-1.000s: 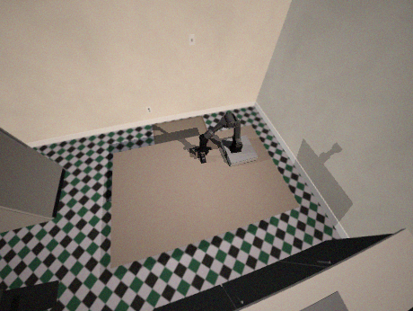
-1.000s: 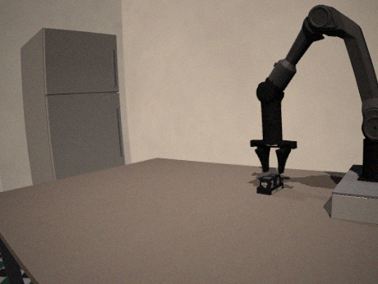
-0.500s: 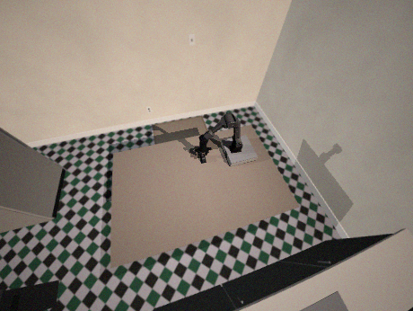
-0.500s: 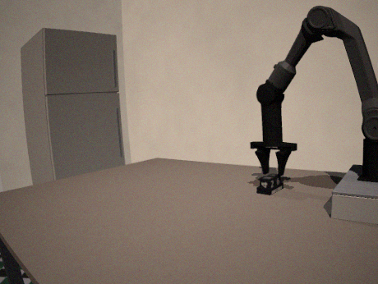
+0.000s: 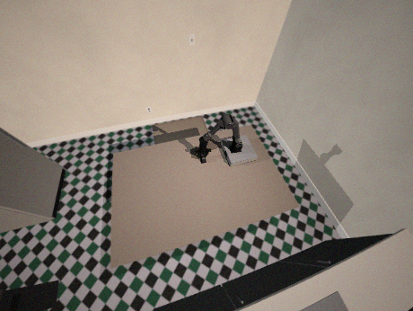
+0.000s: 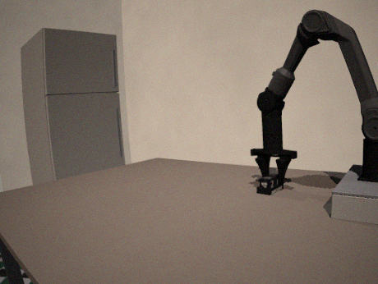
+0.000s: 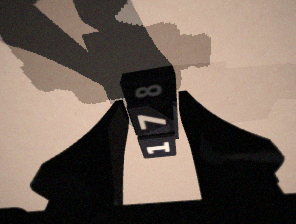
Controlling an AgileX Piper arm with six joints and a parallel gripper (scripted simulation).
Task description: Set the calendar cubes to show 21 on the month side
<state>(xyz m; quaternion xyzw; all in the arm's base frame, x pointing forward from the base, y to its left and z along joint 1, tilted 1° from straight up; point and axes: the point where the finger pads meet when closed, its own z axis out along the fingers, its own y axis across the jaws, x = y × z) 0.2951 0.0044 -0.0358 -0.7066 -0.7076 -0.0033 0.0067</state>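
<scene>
My gripper is now 2 cm to the right of the dark calendar tray and 2 cm above it. Round my hand: dark number cube 3 cm to the left.
</scene>
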